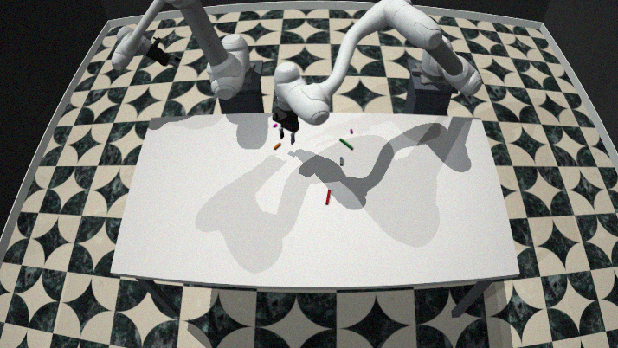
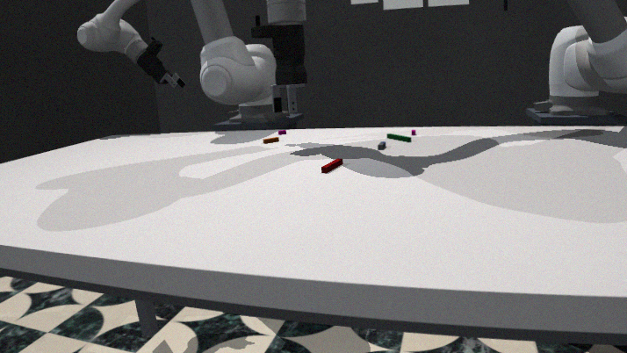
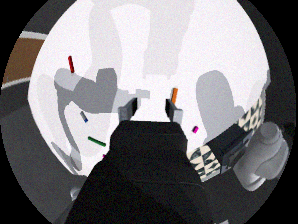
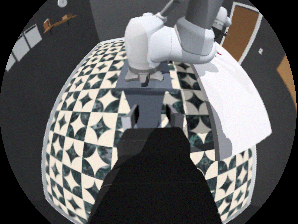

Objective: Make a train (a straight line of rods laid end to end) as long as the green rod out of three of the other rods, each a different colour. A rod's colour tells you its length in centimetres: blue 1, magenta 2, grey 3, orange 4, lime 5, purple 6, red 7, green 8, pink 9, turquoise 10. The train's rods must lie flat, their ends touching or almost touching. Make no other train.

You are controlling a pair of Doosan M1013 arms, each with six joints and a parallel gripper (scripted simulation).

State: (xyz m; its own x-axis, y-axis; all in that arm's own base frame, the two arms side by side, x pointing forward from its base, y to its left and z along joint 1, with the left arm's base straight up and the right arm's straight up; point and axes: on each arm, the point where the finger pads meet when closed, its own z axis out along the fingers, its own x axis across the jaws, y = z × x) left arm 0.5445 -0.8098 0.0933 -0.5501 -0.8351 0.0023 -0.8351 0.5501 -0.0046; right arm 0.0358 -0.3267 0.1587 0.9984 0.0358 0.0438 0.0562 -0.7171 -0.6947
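The orange rod lies 30 mm behind my left hand, 50 mm to the right of it and 90 mm below it. Round my left hand: green rod 30 mm behind, 260 mm to the left, 90 mm below; grey rod 70 mm ahead, 230 mm to the left, 90 mm below; blue rod 50 mm ahead, 240 mm to the left, 90 mm below.
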